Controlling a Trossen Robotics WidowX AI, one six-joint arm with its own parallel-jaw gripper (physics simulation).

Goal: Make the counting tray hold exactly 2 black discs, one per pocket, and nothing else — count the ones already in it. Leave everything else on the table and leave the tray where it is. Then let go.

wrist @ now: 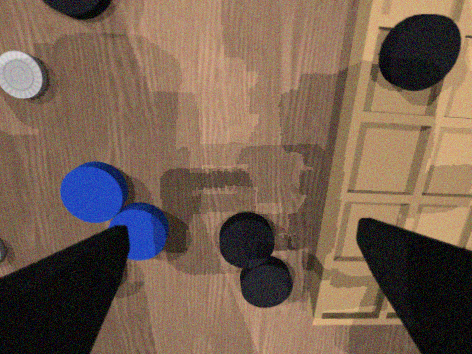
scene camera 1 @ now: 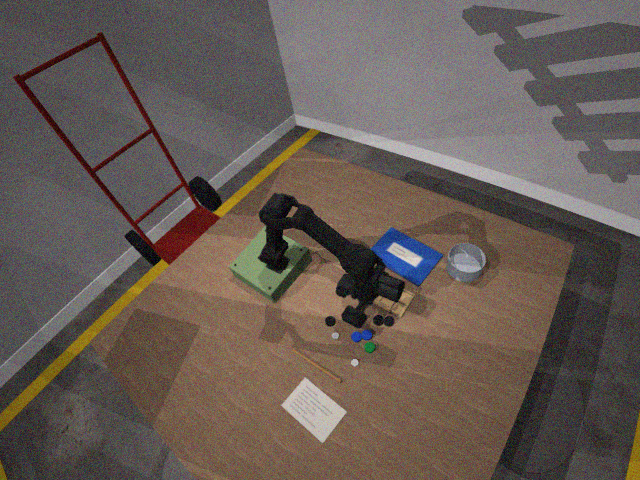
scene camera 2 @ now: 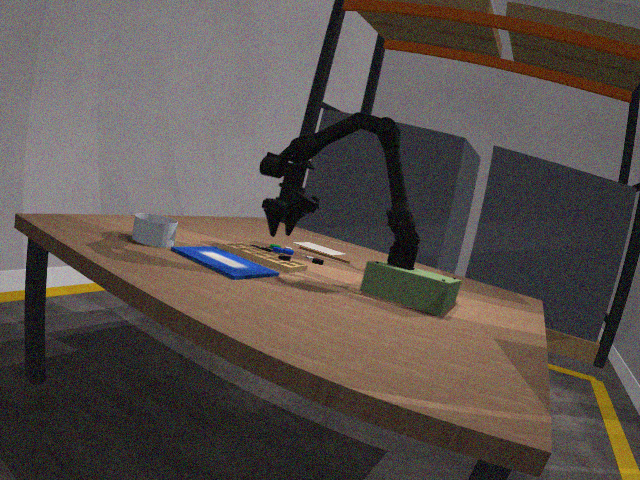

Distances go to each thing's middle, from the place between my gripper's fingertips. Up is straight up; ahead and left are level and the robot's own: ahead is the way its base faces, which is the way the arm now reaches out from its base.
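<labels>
As for the wooden counting tray (scene camera 2: 256, 254), my gripper is 5 cm above it, 10 cm to the right of it and 1 cm past it. The grey bowl (scene camera 2: 154, 230) is 3 cm below my hand, 32 cm to the left of it and 21 cm ahead of it.
</labels>
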